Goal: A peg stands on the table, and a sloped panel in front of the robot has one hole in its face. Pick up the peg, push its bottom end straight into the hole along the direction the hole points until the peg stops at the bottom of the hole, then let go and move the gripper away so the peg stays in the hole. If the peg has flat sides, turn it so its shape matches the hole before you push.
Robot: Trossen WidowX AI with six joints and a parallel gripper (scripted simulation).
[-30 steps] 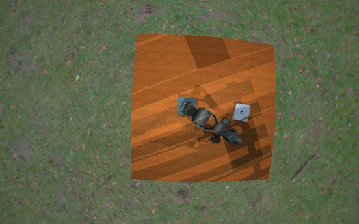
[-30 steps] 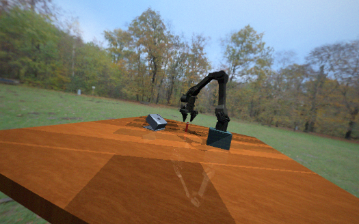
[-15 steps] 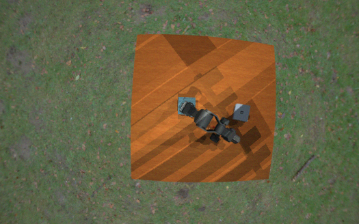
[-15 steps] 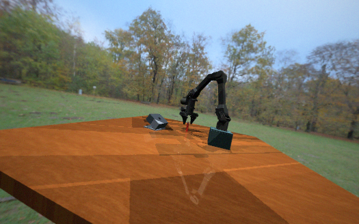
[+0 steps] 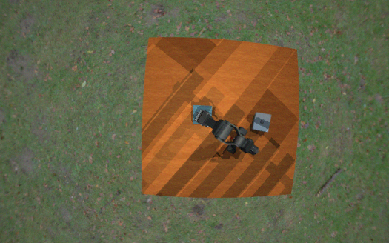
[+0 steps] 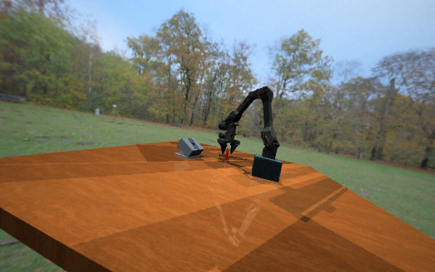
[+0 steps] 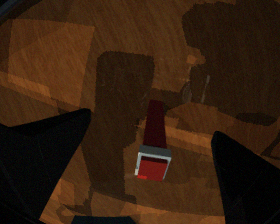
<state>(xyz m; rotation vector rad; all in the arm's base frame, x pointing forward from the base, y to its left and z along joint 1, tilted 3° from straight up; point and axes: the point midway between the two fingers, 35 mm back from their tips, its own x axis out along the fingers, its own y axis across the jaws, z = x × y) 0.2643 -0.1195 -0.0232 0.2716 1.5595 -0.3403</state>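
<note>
The grey sloped panel is 200 mm ahead of my gripper tip, 150 mm to the left of it and 20 mm above it. Round my gripper tip: red peg (20 mm above).
</note>
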